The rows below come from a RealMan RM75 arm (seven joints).
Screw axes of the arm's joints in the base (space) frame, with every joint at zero. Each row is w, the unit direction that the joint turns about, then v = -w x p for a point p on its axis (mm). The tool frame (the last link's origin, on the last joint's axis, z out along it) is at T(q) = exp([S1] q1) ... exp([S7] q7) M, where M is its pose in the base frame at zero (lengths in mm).
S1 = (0, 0, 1, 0, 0, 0)
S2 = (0, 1, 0, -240.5, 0, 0)
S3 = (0, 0, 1, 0, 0, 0)
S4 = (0, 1, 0, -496.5, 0, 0)
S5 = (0, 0, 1, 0, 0, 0)
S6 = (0, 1, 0, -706.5, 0, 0)
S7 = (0, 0, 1, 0, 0, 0)
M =
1 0 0 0
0 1 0 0
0 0 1 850.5
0 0 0 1
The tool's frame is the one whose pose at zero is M.
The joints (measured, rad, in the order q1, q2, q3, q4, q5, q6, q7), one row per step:
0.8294 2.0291 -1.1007 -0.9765 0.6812 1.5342 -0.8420
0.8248 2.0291 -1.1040 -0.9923 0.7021 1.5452 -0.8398
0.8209 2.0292 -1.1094 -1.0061 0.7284 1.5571 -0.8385
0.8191 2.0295 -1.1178 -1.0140 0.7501 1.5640 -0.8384
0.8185 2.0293 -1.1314 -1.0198 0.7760 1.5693 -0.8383
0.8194 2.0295 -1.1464 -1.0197 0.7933 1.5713 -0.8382
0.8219 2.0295 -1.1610 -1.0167 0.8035 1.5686 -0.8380
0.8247 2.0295 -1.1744 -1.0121 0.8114 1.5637 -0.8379
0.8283 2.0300 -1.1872 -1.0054 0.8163 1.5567 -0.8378
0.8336 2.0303 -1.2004 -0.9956 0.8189 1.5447 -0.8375
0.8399 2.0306 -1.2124 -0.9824 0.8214 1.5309 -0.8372
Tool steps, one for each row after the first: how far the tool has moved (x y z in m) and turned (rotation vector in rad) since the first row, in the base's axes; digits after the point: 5 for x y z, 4 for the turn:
-0.00385 -0.00150 0.00083 -0.0047 0.0178 0.0067
-0.00843 -0.00348 0.00091 -0.0140 0.0393 0.0149
-0.01231 -0.00512 -0.00003 -0.0240 0.0547 0.0238
-0.01692 -0.00696 -0.00184 -0.0373 0.0707 0.0352
-0.01996 -0.00861 -0.00449 -0.0512 0.0779 0.0434
-0.02210 -0.00942 -0.00714 -0.0609 0.0788 0.0505
-0.02373 -0.00987 -0.00974 -0.0683 0.0783 0.0564
-0.02495 -0.01005 -0.01260 -0.0744 0.0757 0.0611
-0.02595 -0.00946 -0.01571 -0.0770 0.0709 0.0657
-0.02666 -0.00862 -0.01902 -0.0787 0.0668 0.0681

